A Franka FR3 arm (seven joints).
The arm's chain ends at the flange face. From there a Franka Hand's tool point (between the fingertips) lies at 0.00 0.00 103.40 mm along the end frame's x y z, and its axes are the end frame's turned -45 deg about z.
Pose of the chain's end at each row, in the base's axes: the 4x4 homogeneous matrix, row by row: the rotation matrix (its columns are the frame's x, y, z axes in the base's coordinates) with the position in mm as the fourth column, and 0 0 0 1 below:
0.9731, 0.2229, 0.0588, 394.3; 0.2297, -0.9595, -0.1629, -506.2; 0.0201, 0.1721, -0.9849, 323.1; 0, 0, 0, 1
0.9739, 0.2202, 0.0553, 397.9; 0.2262, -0.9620, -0.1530, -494.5; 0.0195, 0.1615, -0.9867, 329.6; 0, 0, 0, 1
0.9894, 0.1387, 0.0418, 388.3; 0.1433, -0.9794, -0.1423, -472.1; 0.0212, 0.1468, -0.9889, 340.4; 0, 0, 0, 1
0.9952, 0.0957, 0.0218, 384.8; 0.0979, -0.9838, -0.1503, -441.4; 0.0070, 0.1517, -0.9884, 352.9; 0, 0, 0, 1
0.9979, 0.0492, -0.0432, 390.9; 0.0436, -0.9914, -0.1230, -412.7; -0.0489, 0.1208, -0.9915, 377.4; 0, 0, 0, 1
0.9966, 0.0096, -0.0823, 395.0; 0.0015, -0.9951, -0.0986, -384.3; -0.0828, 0.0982, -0.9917, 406.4; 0, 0, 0, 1
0.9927, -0.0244, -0.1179, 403.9; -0.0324, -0.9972, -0.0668, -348.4; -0.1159, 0.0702, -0.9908, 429.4; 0, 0, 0, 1
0.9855, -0.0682, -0.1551, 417.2; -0.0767, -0.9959, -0.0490, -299.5; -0.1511, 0.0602, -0.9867, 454.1; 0, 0, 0, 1
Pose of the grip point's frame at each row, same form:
0.5305, 0.8457, 0.0588, 400.4; 0.8409, -0.5160, -0.1629, -523.0; -0.1075, 0.1359, -0.9849, 221.3; 0, 0, 0, 1
0.5329, 0.8444, 0.0553, 403.6; 0.8402, -0.5203, -0.1530, -510.3; -0.1004, 0.1280, -0.9867, 227.6; 0, 0, 0, 1
0.6015, 0.7977, 0.0418, 392.6; 0.7939, -0.5912, -0.1423, -486.8; -0.0888, 0.1188, -0.9889, 238.1; 0, 0, 0, 1
0.6360, 0.7714, 0.0218, 387.1; 0.7649, -0.6264, -0.1503, -456.9; -0.1023, 0.1122, -0.9884, 250.7; 0, 0, 0, 1
0.6708, 0.7404, -0.0432, 386.4; 0.7319, -0.6702, -0.1230, -425.4; -0.1200, 0.0508, -0.9915, 274.9; 0, 0, 0, 1
0.6979, 0.7115, -0.0823, 386.5; 0.7047, -0.7026, -0.0986, -394.5; -0.1280, 0.0109, -0.9917, 303.9; 0, 0, 0, 1
0.7192, 0.6847, -0.1179, 391.7; 0.6822, -0.7280, -0.0668, -355.3; -0.1316, -0.0323, -0.9908, 327.0; 0, 0, 0, 1
0.7451, 0.6486, -0.1551, 401.2; 0.6500, -0.7584, -0.0490, -304.6; -0.1494, -0.0643, -0.9867, 352.1; 0, 0, 0, 1

